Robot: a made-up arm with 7 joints. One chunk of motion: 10 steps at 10 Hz.
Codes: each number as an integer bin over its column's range. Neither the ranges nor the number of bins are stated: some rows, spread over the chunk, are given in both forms.
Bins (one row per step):
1: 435 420 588 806 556 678
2: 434 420 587 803 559 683
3: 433 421 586 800 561 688
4: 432 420 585 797 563 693
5: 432 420 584 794 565 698
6: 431 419 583 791 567 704
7: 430 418 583 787 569 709
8: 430 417 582 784 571 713
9: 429 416 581 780 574 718
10: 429 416 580 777 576 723
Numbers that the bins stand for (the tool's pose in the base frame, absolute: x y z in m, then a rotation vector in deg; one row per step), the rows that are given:
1: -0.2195 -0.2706 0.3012 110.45 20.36 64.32
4: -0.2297 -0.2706 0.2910 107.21 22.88 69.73
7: -0.2365 -0.2774 0.2842 103.60 25.05 75.50
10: -0.2399 -0.2842 0.2740 100.00 27.57 80.54
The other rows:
2: -0.2229 -0.2706 0.2978 109.37 21.44 66.13
3: -0.2263 -0.2672 0.2944 108.29 22.16 67.93
5: -0.2297 -0.2706 0.2876 106.13 23.60 71.53
6: -0.2331 -0.2740 0.2842 105.05 24.32 73.69
8: -0.2365 -0.2808 0.2808 102.52 25.77 76.94
9: -0.2399 -0.2842 0.2774 101.08 26.85 78.74

